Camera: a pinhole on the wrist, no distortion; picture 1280 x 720 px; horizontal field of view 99.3 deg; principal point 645.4 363.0 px. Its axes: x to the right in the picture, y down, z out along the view. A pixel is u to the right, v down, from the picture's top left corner.
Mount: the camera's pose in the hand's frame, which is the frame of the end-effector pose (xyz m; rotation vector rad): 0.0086 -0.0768 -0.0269 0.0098 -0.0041 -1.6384
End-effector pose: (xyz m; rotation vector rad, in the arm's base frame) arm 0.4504 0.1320 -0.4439 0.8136 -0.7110 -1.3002
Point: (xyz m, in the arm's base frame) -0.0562 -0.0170 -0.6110
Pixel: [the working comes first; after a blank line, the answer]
In the camera's frame: 0.3405 0.0941 0.3754

1138.5 499.3
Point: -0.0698 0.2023 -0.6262
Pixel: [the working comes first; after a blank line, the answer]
In the camera's frame: 0.3582 -0.1245 0.3551

1193.9 172.4
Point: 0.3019 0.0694 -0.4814
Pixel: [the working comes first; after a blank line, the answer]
In the camera's frame: 0.0365 0.0363 0.1372

790.2 506.8
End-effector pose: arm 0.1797 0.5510 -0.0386 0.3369 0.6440 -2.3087
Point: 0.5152 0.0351 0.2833
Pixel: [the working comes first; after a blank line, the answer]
In the camera's frame: -0.5148 -0.1192 0.5547

140.7 246.1
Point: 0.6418 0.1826 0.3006
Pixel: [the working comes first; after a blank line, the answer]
In the camera's frame: -0.4917 -0.2999 0.4846

93.7 26.5
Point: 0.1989 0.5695 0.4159
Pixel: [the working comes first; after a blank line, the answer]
In the camera's frame: 0.0947 -0.2089 0.4008

773.8 79.7
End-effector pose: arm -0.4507 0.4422 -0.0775 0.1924 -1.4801 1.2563
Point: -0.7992 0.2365 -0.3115
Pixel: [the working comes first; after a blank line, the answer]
In the camera's frame: -0.3592 -0.1927 0.3528

91.7 66.0
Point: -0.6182 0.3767 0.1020
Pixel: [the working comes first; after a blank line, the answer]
In the camera's frame: -0.0745 0.1582 0.2140

outside the picture
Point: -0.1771 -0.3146 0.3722
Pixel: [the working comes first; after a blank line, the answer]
In the camera's frame: 0.6962 -0.0739 0.5264

outside the picture
